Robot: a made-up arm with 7 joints.
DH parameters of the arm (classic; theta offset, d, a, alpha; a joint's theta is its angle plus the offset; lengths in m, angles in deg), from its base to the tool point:
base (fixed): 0 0.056 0 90
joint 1: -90 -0.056 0.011 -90
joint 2: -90 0.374 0.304 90
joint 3: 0 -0.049 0.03 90
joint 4: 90 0.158 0.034 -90
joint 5: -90 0.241 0.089 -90
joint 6: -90 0.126 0.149 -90
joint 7: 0 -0.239 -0.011 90
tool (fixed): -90 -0.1 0 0
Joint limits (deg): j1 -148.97..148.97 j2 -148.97..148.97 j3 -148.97..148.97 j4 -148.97..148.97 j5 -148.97..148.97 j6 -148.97..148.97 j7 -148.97..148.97
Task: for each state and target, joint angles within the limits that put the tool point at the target. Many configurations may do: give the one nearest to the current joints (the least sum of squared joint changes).
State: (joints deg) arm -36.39 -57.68 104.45 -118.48 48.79 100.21 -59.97
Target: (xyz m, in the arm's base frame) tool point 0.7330 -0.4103 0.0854
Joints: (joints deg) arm -54.02 -10.18 85.07 -70.81 47.57 69.70 -43.12
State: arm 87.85 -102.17 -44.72 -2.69 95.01 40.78 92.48
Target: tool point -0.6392 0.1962 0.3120
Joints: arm 148.97 -91.40 -59.91 -28.11 82.96 37.47 96.68
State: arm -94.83 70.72 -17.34 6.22 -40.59 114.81 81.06
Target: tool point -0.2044 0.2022 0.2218
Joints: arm -95.77 60.62 15.87 17.78 -42.71 129.06 82.53
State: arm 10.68 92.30 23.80 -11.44 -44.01 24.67 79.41
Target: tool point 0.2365 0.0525 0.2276
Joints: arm 14.15 85.47 -6.30 14.76 -35.91 31.50 72.27
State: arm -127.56 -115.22 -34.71 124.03 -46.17 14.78 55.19
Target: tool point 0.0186 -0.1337 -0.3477
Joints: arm -134.09 -124.91 -26.06 108.28 -59.62 -16.50 63.80
